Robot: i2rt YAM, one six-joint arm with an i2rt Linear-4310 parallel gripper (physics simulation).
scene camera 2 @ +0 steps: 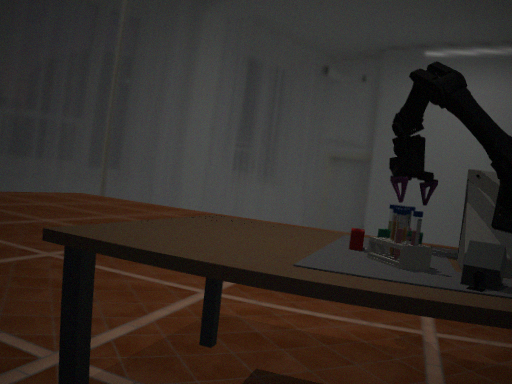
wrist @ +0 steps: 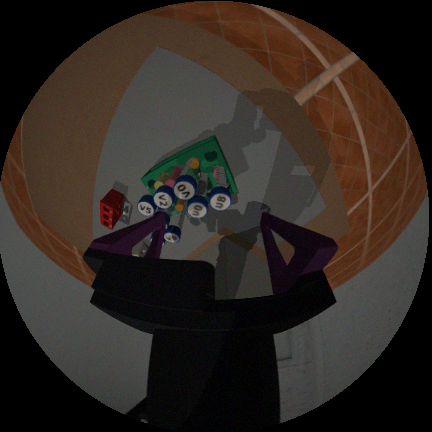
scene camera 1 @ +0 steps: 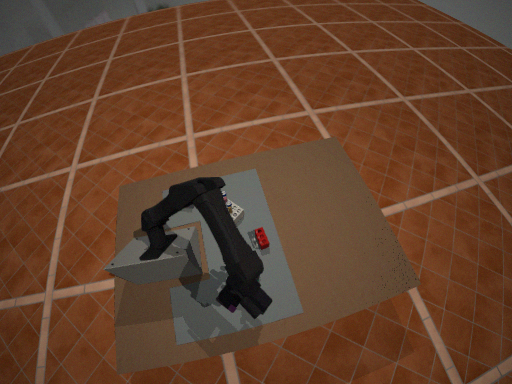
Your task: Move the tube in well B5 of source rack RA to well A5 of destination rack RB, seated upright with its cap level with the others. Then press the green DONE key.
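Frame: origin at the arm's base, x ahead, y left, z up, level; centimetres.
Where they show: gripper, fingertip midpoint: (scene camera 2: 413, 203) (wrist: 212, 217); arm's base, link origin: (scene camera 2: 510, 202) (scene camera 1: 160, 247).
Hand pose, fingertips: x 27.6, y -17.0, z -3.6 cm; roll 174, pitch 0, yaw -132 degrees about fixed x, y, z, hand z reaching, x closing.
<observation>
Things, the pixels of their top centre, and the offset from my fingertips. "spot": a spot on its surface instead. Level surfaces: height alone.
- green rack, top centre: (wrist: 186, 183) (scene camera 2: 401, 230) dz -8.4, dx +2.0, dy +3.5 cm
- V2, surface spot: (wrist: 163, 198) spot: dz -0.9, dx +4.4, dy +2.4 cm
- V5, surface spot: (wrist: 146, 205) spot: dz -0.9, dx +5.2, dy +4.5 cm
- U0, surface spot: (wrist: 197, 207) spot: dz -0.9, dx +1.3, dy +0.8 cm
- U8, surface spot: (wrist: 220, 198) spot: dz -0.9, dx +0.6, dy -1.6 cm
- white rack, top centre: (scene camera 2: 400, 241) (wrist: 134, 264) (scene camera 1: 226, 208) dz -8.4, dx -3.6, dy +37.3 cm
- red block with holes, top centre: (wrist: 105, 216) (scene camera 2: 358, 229) (scene camera 1: 261, 236) dz -8.4, dx +10.5, dy +22.5 cm
- small grey labelled piece, surface spot: (wrist: 126, 210) spot: dz -13.2, dx +7.1, dy +22.1 cm
- blue-grey mat, surface height: dz -13.4 cm
- brown table, surface height: dz -13.7 cm
The green rack (scene camera 2: 383, 233) (wrist: 198, 148) holds several upright tubes with blue caps, among them V0 (wrist: 185, 188), V2 (wrist: 163, 198), V5 (wrist: 146, 205), U0 (wrist: 197, 207) and U8 (wrist: 220, 198). A white rack (scene camera 1: 239, 216) (scene camera 2: 415, 257) (wrist: 142, 248) also holds tubes; one finger partly covers it in the wrist view. Which rack is RA or RB, and which tube is in B5, I cannot tell. My gripper (scene camera 2: 413, 202) (wrist: 212, 217) is open and empty, above cap height. The arm hides the green rack in scene camera 1. I cannot make out a green DONE key.
A red block with holes (scene camera 1: 261, 238) (scene camera 2: 356, 239) (wrist: 111, 207) stands beside the racks, with a small grey labelled piece (wrist: 126, 210) next to it. All stand on a blue-grey mat (scene camera 1: 285, 295) (wrist: 165, 90) on the brown table (scene camera 1: 320, 200) (scene camera 2: 200, 240). The arm's grey base block (scene camera 1: 155, 270) borders the mat.
</observation>
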